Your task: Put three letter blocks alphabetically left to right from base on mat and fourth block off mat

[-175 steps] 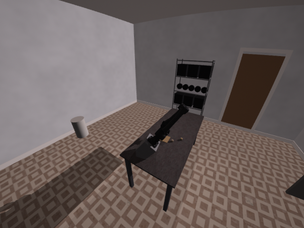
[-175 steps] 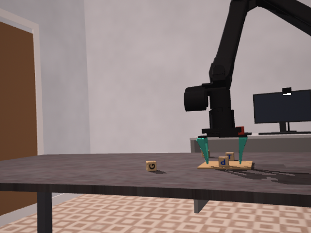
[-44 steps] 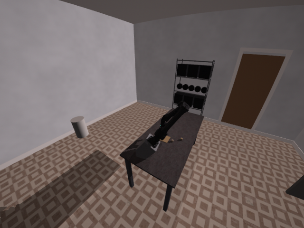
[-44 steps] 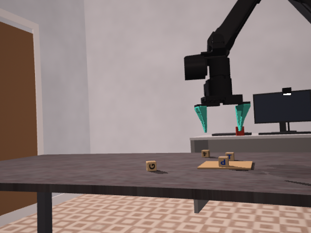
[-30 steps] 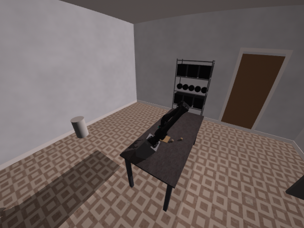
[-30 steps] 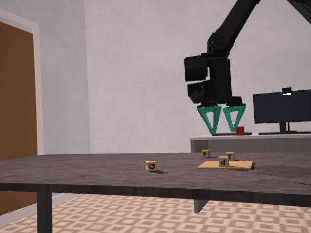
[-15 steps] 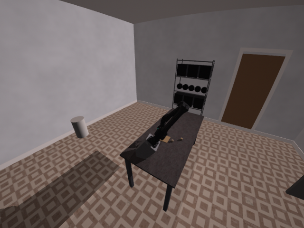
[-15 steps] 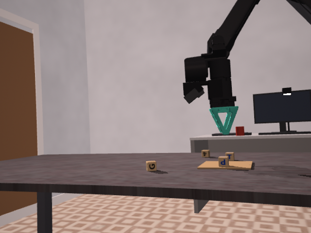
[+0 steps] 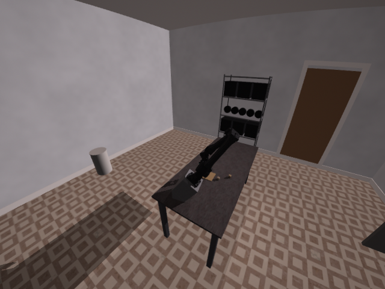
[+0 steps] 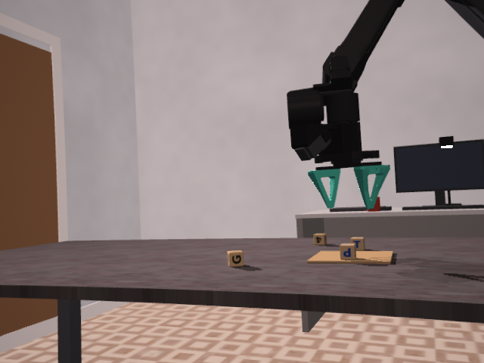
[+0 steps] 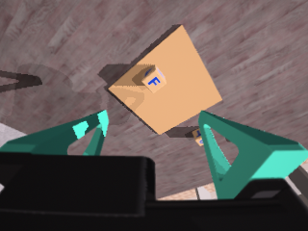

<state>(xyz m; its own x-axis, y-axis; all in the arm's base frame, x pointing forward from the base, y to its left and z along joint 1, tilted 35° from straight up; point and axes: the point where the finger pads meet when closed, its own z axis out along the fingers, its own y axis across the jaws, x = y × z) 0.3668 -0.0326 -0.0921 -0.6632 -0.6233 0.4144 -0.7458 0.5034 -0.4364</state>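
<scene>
Now: hand 40 mm to the left of the mat and 100 mm above it. Round my hand: block 160 mm to the right, 90 mm below.
</scene>
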